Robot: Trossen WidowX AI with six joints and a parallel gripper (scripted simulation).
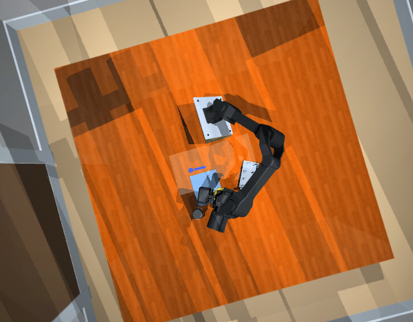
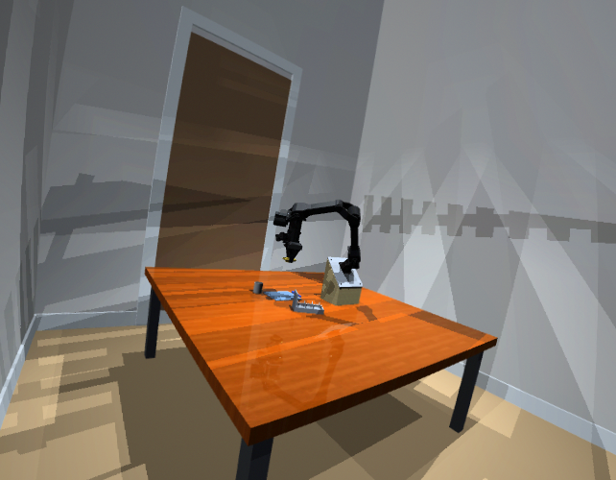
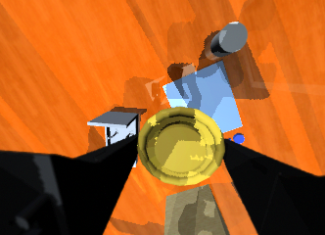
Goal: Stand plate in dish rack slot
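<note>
My gripper tip is now 3 cm past the dish rack, 15 cm to the right of it and 17 cm above it. Round my gripper tip: blue utensil (14 cm behind, 7 cm to the right, 19 cm below); plate (1 cm above).
</note>
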